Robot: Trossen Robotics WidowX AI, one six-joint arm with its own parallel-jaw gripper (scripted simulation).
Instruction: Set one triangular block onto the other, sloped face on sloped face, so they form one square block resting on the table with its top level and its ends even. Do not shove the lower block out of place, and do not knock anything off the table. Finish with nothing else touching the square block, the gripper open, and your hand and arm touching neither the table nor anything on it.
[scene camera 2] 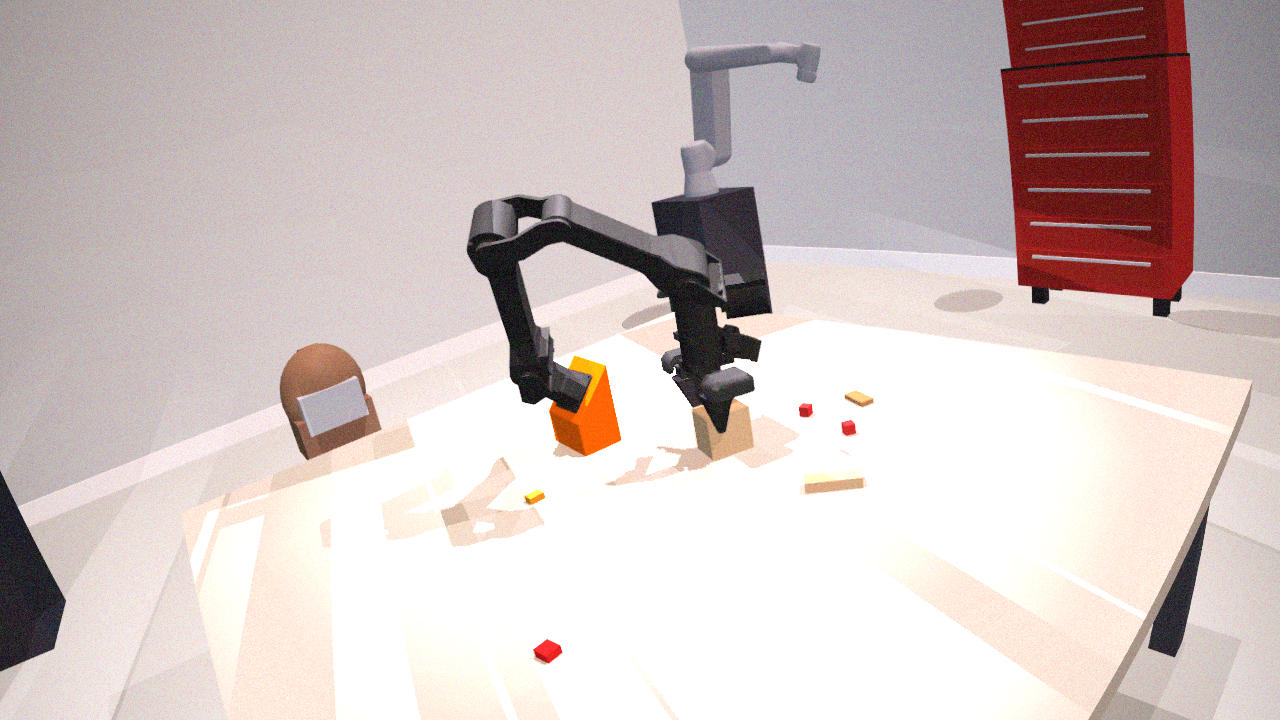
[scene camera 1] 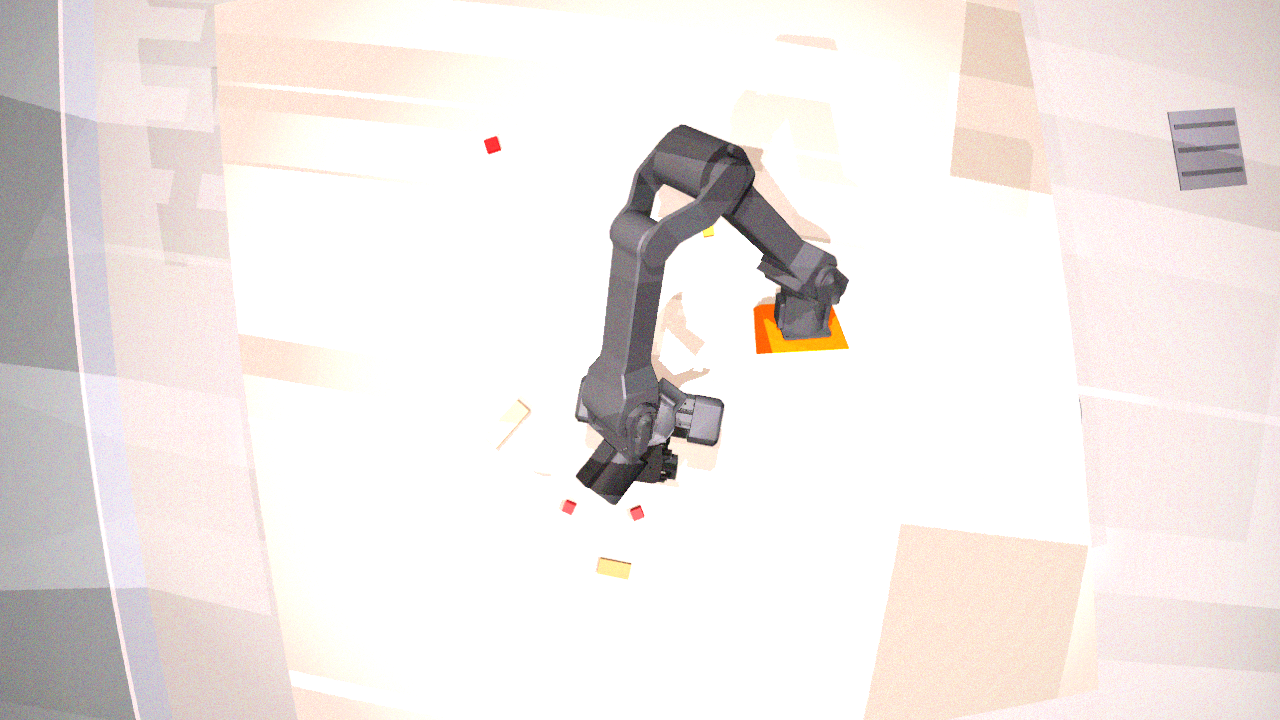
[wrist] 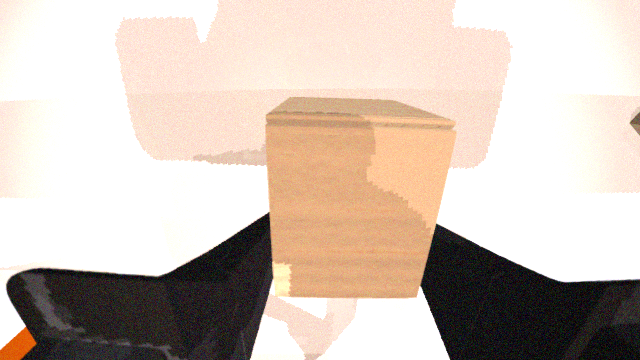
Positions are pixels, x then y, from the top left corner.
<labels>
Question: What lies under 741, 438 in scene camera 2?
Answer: A wooden triangular block.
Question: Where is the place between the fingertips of my gripper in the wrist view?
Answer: At 343, 220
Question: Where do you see a pale plank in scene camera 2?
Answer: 848, 479
</labels>
